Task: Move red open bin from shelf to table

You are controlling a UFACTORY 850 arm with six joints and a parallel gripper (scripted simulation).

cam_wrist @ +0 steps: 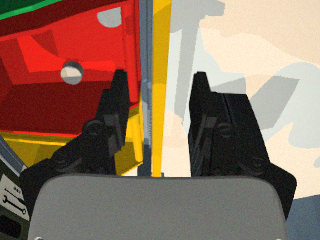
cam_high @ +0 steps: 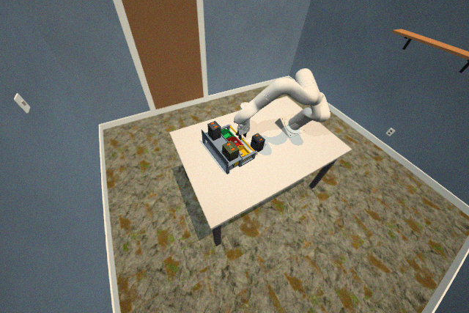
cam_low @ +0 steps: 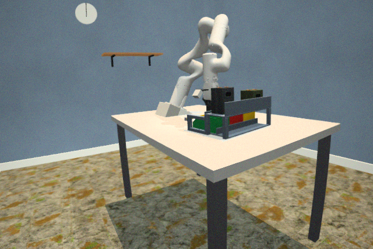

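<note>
My gripper is now 3 cm above the thin yellow rod. The rest, counted from my hand: black box: 10 cm behind, 9 cm to the left, 3 cm below; yellow bin: 7 cm ahead, 14 cm to the left, 5 cm below; red bin: 10 cm ahead, 3 cm to the left, 5 cm below.
</note>
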